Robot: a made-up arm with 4 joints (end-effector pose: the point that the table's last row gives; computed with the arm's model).
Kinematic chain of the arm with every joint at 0, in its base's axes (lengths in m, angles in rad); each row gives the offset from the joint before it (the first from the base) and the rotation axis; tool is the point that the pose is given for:
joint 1: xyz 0 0 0.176 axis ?
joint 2: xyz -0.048 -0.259 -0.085 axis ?
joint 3: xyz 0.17 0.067 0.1 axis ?
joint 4: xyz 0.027 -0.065 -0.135 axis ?
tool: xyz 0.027 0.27 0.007
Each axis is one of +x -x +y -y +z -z.
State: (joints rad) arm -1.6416 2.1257 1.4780 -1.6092
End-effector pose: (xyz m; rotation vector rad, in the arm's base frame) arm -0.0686 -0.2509 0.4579 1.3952 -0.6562 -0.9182
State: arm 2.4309 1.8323 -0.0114 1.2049
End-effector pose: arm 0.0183 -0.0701 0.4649 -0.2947 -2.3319 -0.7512
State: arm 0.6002 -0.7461 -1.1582 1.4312
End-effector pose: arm -0.0309 -0.3728 0.2593 1.8105 -1.6807 1.0929
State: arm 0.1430 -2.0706 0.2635 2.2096
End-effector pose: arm 0.2360 -0.3213 -0.0997 -1.9952 -0.4043 -0.1210
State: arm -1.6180 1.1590 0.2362 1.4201
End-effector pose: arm -0.0406 -0.0462 -0.0279 0.0166 1.6659 -0.3891
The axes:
joint 1: -y
joint 2: -x
joint 3: +y
joint 4: +x

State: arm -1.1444 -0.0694 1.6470 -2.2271
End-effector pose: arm -0.1179 -0.4209 0.3798 -0.4162 1.2563 2.6109
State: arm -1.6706 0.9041 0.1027 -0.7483
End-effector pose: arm -0.3927 -0.3034 0.0710 -1.2447 1.3463 1.3606
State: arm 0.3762 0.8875 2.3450 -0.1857
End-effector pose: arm 0.0247 0.0547 -0.0035 -0.3293 1.9145 -0.8463
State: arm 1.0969 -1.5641 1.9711 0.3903
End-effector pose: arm -0.1111 -0.3177 0.3197 0.3443 0.9893 1.4515
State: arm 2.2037 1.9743 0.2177 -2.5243
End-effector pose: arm -0.2195 -0.3604 0.1521 1.0577 -1.6982 1.9041
